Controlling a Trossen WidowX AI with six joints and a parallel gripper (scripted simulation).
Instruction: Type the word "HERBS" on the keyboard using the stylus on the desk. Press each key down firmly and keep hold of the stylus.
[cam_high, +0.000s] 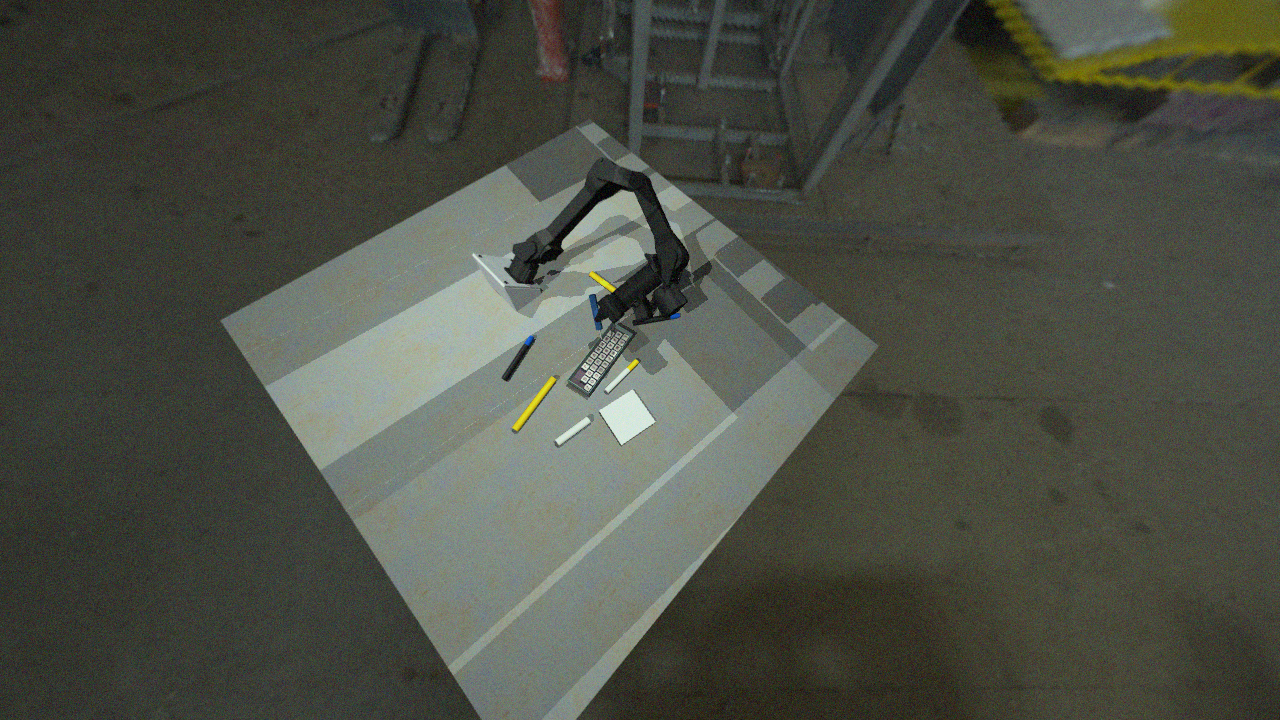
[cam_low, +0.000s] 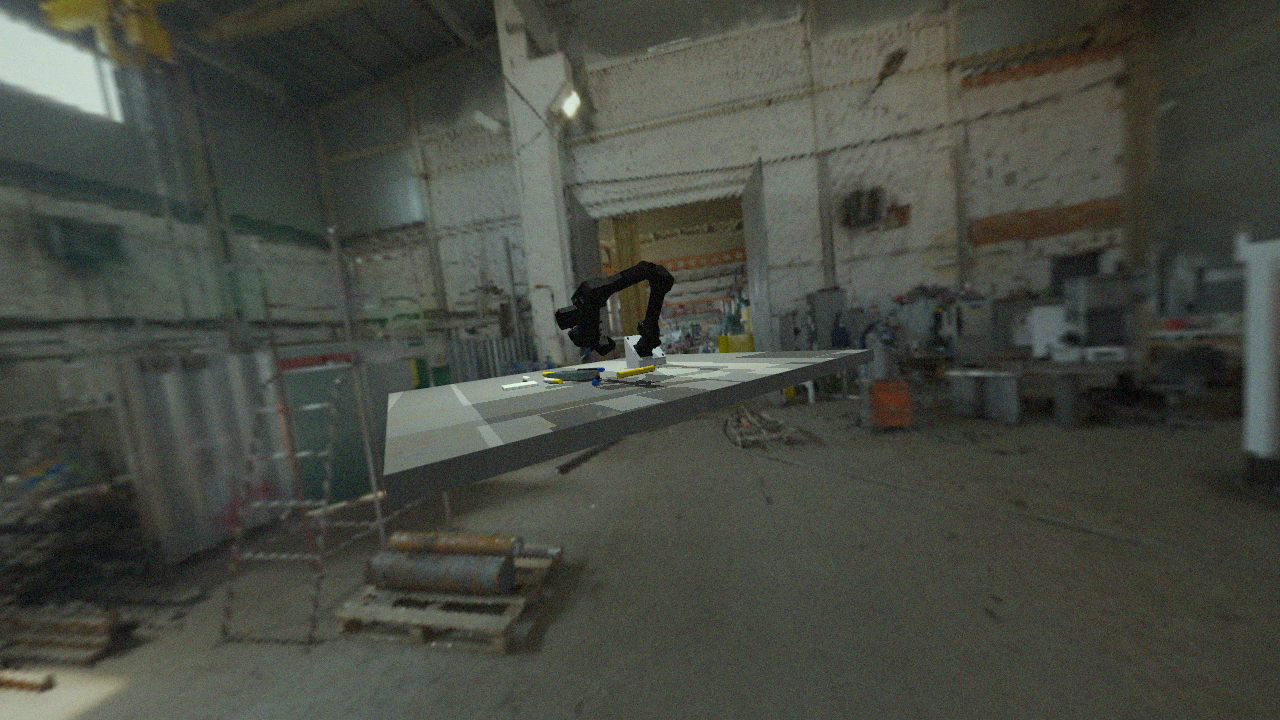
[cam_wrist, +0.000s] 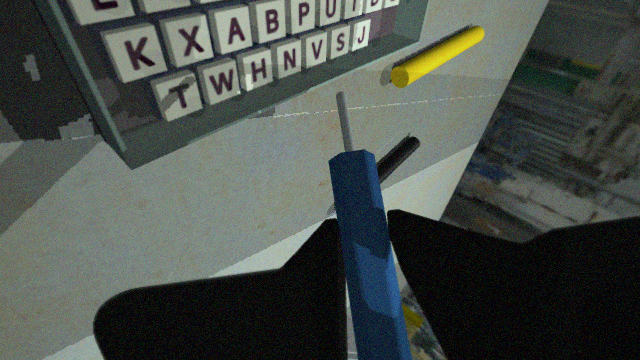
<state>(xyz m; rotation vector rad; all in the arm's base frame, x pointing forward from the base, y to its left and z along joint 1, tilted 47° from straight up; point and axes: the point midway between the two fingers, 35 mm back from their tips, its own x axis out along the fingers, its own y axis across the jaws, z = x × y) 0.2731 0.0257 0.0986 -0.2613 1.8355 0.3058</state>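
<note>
Now: gripper tip 30 mm short of the thin grey tip, 30 mm above it and 20 mm to the left of it. Also, from my gripper tip: pale paper sheet: 230 mm ahead, 100 mm to the right, 90 mm below; blue stylus: 10 mm below, 10 mm ahead; white-and-yellow pen: 130 mm ahead, 90 mm below, 20 mm to the right.
</note>
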